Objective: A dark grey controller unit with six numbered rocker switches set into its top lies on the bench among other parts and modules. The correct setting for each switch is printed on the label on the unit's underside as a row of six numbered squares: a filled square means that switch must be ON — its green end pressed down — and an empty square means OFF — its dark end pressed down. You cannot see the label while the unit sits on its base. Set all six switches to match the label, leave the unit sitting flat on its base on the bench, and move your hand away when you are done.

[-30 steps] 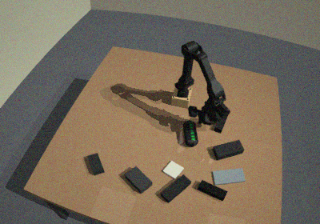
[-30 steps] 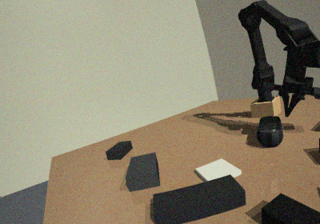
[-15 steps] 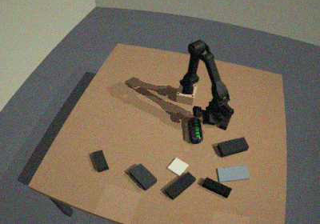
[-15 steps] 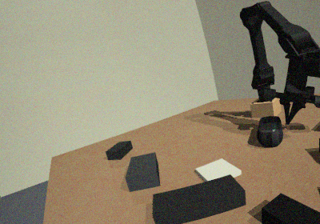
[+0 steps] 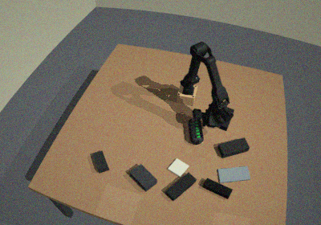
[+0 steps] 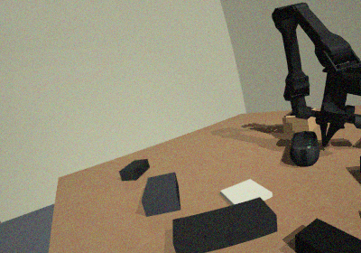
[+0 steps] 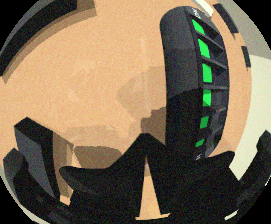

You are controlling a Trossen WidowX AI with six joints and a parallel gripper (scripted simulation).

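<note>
The white tile is 290 mm ahead of my gripper tip and 80 mm to the right of it. The rest, counted from my gripper tip: slim dark block 130 mm to the left, 70 mm behind, 10 mm above; grey plate 280 mm ahead, 200 mm to the left.
</note>
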